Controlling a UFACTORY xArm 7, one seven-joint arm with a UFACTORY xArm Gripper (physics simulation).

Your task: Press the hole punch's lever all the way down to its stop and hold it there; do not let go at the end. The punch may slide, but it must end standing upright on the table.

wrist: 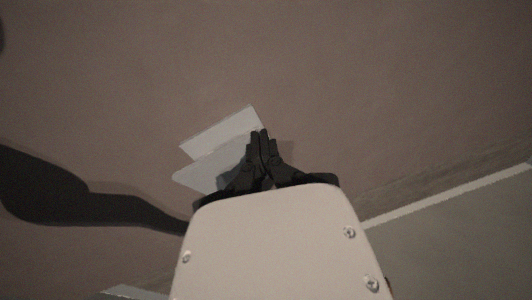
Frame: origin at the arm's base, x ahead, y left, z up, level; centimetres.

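Seen in the pictures: gripper, fingertip midpoint: (261,139).
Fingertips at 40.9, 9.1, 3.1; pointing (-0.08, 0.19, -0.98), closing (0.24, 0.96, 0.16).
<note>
A point is followed by its place in that frame, as x, y, z.
The hole punch stands upright on the brown table, left of and behind the fingers in the wrist view. Its pale base plate (225,129) {40.4, 4.7, -3.5} shows at the far side, and its flat grey lever (212,162) {40.3, 3.1, 2.9} lies over the near part, close above the base. My gripper (261,139) {40.9, 9.1, 3.1} is shut and empty. Its fingertips overlap the right end of the lever near the lever's far edge and look to be on or right at it; the exact contact is hidden. The fingers and the gripper body cover the near right part of the punch, so the remaining lever gap is hard to judge.
The brown table (380,75) {46.3, 29.0, -4.7} surrounds the punch. A dark arm shadow (60,190) {35.9, -21.6, -4.7} falls across it at the left. The table's pale edge (445,194) runs along the lower right, with grey floor (465,250) beyond.
</note>
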